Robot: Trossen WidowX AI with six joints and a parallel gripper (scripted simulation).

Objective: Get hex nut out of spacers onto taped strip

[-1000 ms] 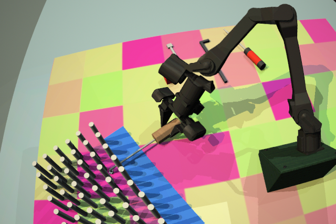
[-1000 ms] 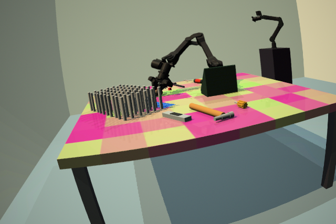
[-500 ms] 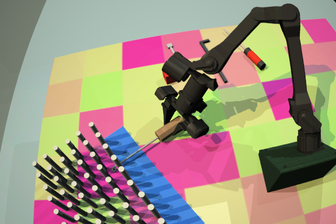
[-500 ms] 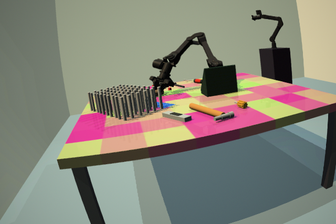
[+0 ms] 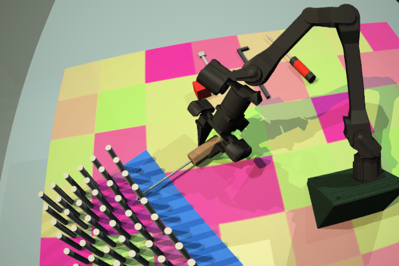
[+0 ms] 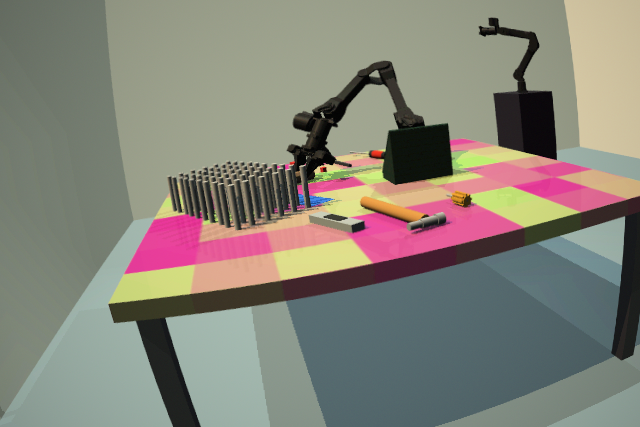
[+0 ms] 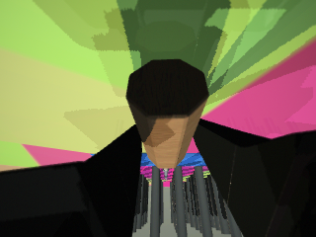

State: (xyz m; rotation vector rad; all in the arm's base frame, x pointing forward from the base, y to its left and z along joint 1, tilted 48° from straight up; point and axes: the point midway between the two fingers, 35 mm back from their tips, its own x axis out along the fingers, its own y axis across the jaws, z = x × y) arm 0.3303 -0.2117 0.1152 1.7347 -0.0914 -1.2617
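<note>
Now: gripper tip 90 mm short of the wooden-handled awl and 40 mm to the right of it. From my gripper tip the other things lie so: blue taped strip (100 mm ahead, 150 mm to the left, 20 mm below); then red block (30 mm behind, 210 mm to the right); then hex nut (190 mm ahead, 90 mm to the left, 10 mm below).
</note>
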